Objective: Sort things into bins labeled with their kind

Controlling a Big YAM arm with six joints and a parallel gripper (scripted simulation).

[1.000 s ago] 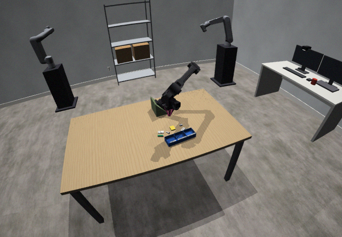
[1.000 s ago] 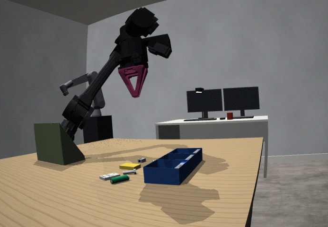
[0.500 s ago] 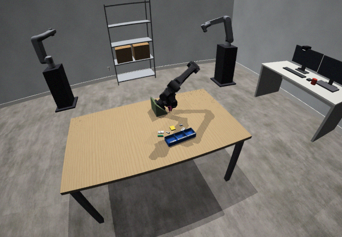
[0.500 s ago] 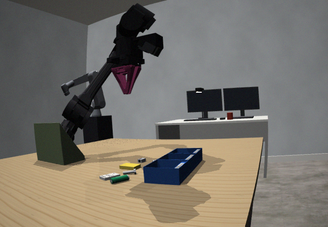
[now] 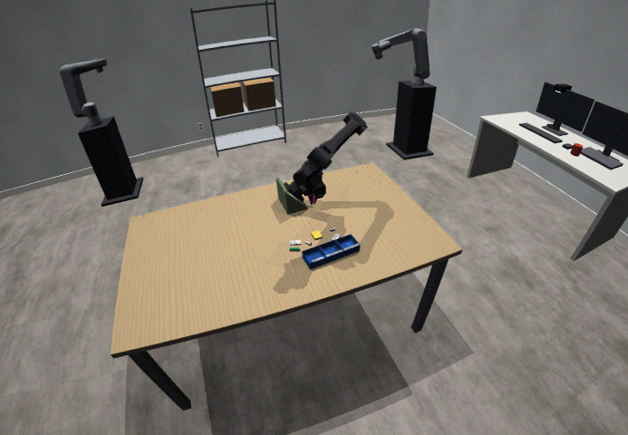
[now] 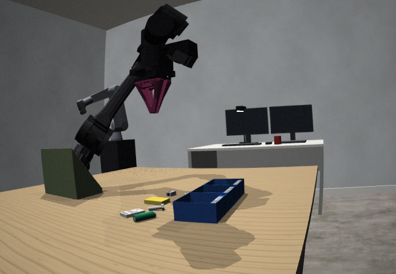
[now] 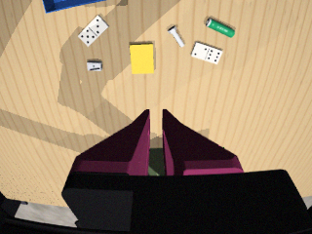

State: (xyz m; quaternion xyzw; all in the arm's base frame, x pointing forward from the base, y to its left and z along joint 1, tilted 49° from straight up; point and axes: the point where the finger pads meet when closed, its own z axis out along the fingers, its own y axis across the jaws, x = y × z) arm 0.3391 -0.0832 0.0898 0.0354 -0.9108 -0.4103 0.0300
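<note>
My gripper is now 120 mm short of the blue three-part bin, 40 mm to the right of it and 200 mm above it. Also, from my hand: bolt 20 mm ahead, 30 mm to the right, 210 mm below; then yellow block 30 mm behind, 20 mm to the left, 220 mm below; then green battery 30 mm ahead, 100 mm to the right, 210 mm below.
</note>
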